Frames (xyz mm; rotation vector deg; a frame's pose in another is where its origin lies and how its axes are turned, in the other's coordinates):
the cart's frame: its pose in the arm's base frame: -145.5 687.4 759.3 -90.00 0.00 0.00
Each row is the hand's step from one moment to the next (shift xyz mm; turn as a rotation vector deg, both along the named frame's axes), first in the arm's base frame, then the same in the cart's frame.
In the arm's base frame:
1: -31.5 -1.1 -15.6 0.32 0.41 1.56
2: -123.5 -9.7 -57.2 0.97 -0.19 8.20
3: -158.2 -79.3 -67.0 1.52 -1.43 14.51
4: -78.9 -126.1 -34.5 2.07 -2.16 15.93
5: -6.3 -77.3 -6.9 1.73 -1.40 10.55
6: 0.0 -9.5 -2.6 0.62 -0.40 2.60
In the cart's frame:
1: -31.5 15.6 -1.1 0.32 -1.56 0.41
2: -123.5 57.2 -9.7 0.97 -8.20 -0.19
3: -158.2 67.0 -79.3 1.52 -14.51 -1.43
4: -78.9 34.5 -126.1 2.07 -15.93 -2.16
5: -6.3 6.9 -77.3 1.73 -10.55 -1.40
6: 0.0 2.6 -9.5 0.62 -2.60 -0.40

